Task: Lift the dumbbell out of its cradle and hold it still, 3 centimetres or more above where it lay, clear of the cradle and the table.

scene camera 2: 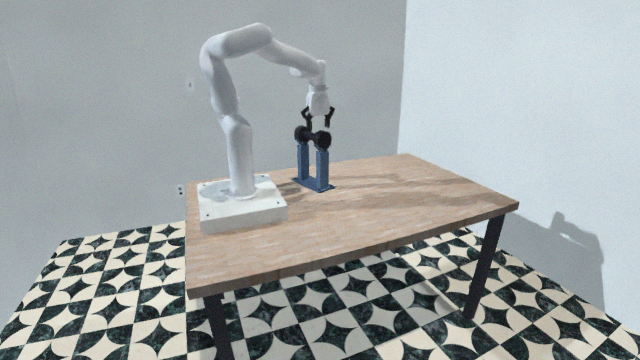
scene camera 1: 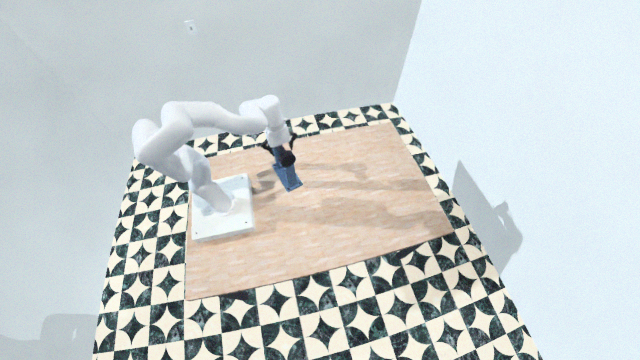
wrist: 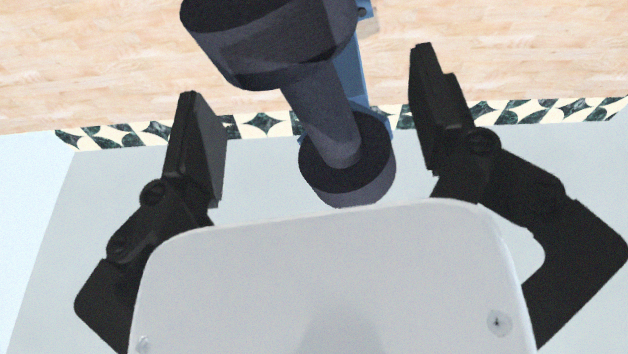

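Pixels of known places: gripper, between the fingertips: (scene camera 2: 318,128) (scene camera 1: 282,151) (wrist: 306,91); arm's base, origin of its link: (scene camera 2: 244,193) (scene camera 1: 224,205).
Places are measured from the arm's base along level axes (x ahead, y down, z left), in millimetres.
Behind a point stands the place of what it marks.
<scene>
The dark dumbbell (scene camera 1: 286,158) {z -11, x 384, y -194 mm} (scene camera 2: 320,139) {z -13, x 365, y -176 mm} (wrist: 322,115) {z 74, x 379, y -187 mm} rests across the tops of the two posts of the blue cradle (scene camera 1: 288,178) {z -9, x 370, y -25 mm} (scene camera 2: 322,171) {z -9, x 378, y -23 mm} (wrist: 352,75) {z 140, x 359, y -87 mm}, high above the table (scene camera 1: 350,225) {z -358, x 569, y 70 mm} (scene camera 2: 400,200) {z -299, x 599, y 71 mm}. My gripper (scene camera 2: 318,126) {z 20, x 376, y -219 mm} (wrist: 306,91) {z 20, x 376, y -219 mm} is open and points down, low over the dumbbell. In the wrist view the handle runs at a slant through the gap between the fingers, nearer the right finger, with one head at the upper left and the other by the gripper body. Nothing is held. In scene camera 1 the fingertips are partly hidden, so their exact height is unclear.
The white base plate (scene camera 1: 240,230) {z -163, x 42, y 23 mm} (scene camera 2: 245,217) {z -145, x -52, y 28 mm} of the arm stands on the table to the left of the cradle. The cradle's blue foot (scene camera 2: 315,185) {z 41, x 371, y 63 mm} lies flat on the table. A grey wall (scene camera 1: 300,50) (scene camera 2: 125,125) stands behind the table.
</scene>
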